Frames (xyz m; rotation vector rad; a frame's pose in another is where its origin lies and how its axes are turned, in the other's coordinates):
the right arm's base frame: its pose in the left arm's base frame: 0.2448 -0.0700 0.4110 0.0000 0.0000 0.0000
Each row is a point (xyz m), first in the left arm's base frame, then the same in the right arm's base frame.
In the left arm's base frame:
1: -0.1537 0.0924 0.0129
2: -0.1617 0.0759 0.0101
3: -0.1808 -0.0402 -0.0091
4: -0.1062 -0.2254 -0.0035
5: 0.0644 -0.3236 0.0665
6: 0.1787 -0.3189 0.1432
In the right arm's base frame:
1: -0.3985 0.1624 -0.3981
2: -0.4065 0.1459 -0.4009
3: -0.4256 0.0298 -0.4201
4: -0.3510 -0.1554 -0.4145
5: -0.1804 -0.2536 -0.3445
6: -0.0661 -0.2489 -0.2678

